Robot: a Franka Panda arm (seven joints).
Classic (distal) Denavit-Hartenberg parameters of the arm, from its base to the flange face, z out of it. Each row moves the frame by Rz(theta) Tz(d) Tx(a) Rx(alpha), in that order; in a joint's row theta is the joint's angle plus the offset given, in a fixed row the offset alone. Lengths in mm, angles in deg.
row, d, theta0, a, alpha
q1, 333, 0, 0, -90
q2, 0, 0, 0, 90
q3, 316, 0, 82.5, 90
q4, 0, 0, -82.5, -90
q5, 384, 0, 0, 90
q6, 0, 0, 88, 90
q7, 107, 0, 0, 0
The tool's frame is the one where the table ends.
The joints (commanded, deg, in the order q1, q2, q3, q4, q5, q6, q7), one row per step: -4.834, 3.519, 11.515, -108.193, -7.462, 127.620, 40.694; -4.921, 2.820, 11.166, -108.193, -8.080, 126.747, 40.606; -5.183, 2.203, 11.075, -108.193, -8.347, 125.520, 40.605; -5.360, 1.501, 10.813, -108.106, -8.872, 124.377, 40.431; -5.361, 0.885, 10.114, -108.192, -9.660, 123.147, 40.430; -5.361, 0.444, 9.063, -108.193, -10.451, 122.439, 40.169; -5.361, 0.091, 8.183, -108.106, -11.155, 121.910, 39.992; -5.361, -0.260, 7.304, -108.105, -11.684, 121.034, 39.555; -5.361, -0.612, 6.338, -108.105, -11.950, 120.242, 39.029; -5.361, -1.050, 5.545, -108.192, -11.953, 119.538, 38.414
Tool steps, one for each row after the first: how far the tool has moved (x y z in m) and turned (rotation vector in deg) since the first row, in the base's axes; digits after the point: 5 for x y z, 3 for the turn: -0.00270, -0.00504, 0.00549, -0.815, 0.100, -0.227; -0.00584, -0.00926, 0.00943, -1.313, 0.663, -0.635; -0.00892, -0.01442, 0.01517, -2.086, 0.962, -0.884; -0.01214, -0.02254, 0.01836, -3.079, 1.577, -1.501; -0.01384, -0.03405, 0.02154, -4.031, 1.815, -2.169; -0.01511, -0.04370, 0.02497, -4.827, 1.887, -2.761; -0.01726, -0.05340, 0.02695, -5.563, 2.442, -3.212; -0.01949, -0.06373, 0.02907, -6.037, 2.961, -3.734; -0.02227, -0.07198, 0.03142, -6.265, 3.419, -4.060
